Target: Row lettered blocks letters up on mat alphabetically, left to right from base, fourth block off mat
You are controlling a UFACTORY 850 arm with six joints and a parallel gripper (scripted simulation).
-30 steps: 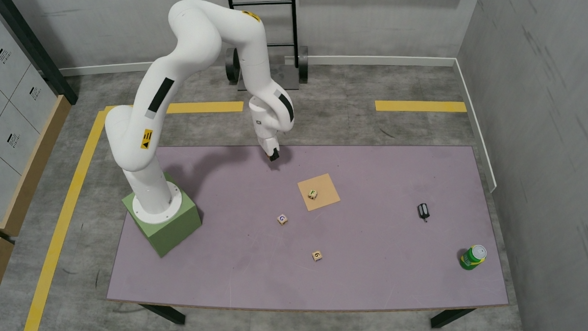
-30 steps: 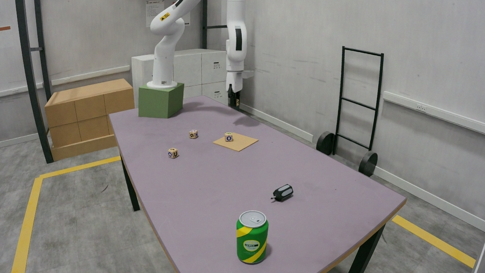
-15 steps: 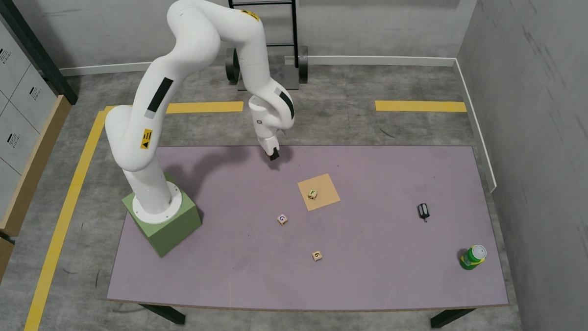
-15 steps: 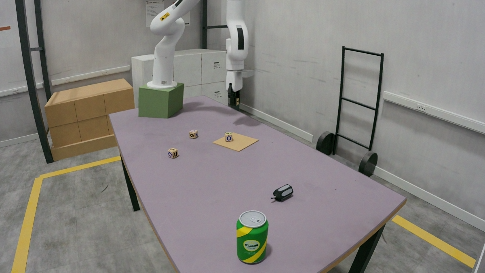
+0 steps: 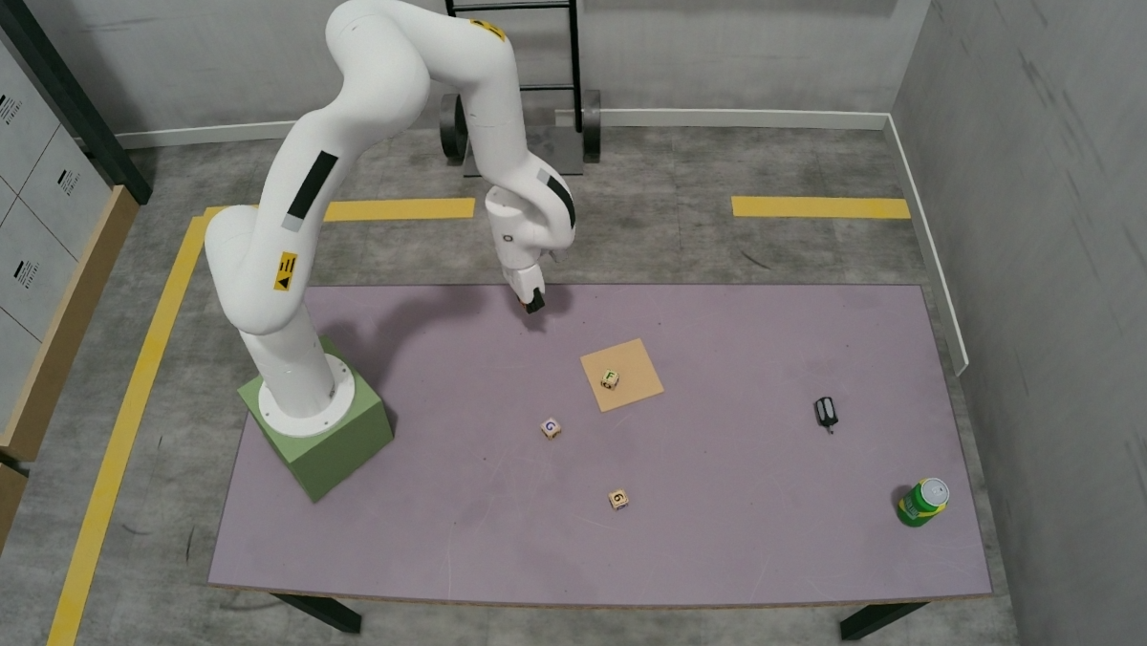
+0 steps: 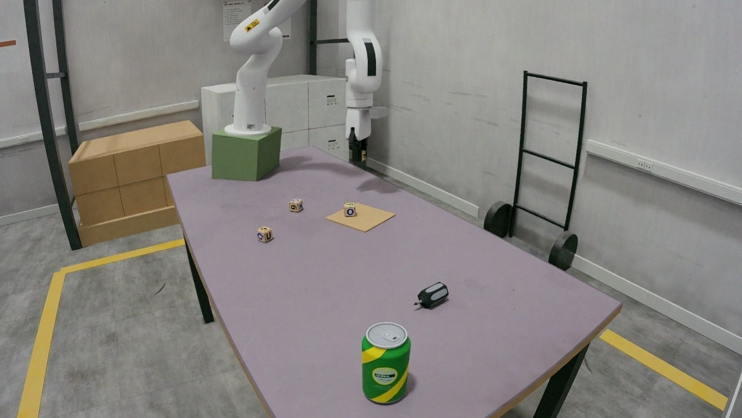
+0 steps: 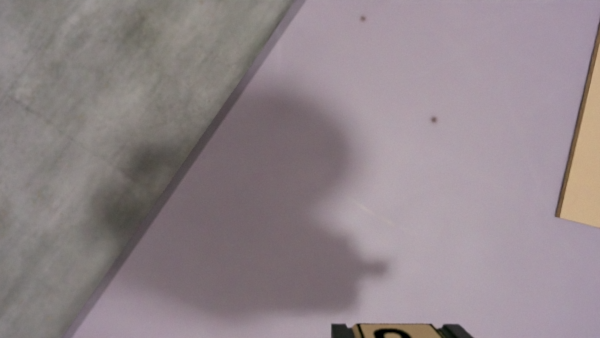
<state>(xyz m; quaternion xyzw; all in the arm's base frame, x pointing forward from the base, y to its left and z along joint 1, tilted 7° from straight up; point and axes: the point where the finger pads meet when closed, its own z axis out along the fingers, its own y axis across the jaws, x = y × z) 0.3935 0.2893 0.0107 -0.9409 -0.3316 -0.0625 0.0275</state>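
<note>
Now: hand 200 mm short of the tan mat, 100 mm to the left of it and 120 mm above it. The rest, counted from my hand: small black tool (640 mm ahead, 170 mm to the right, 100 mm below); green can (810 mm ahead, 360 mm to the right, 60 mm below).
</note>
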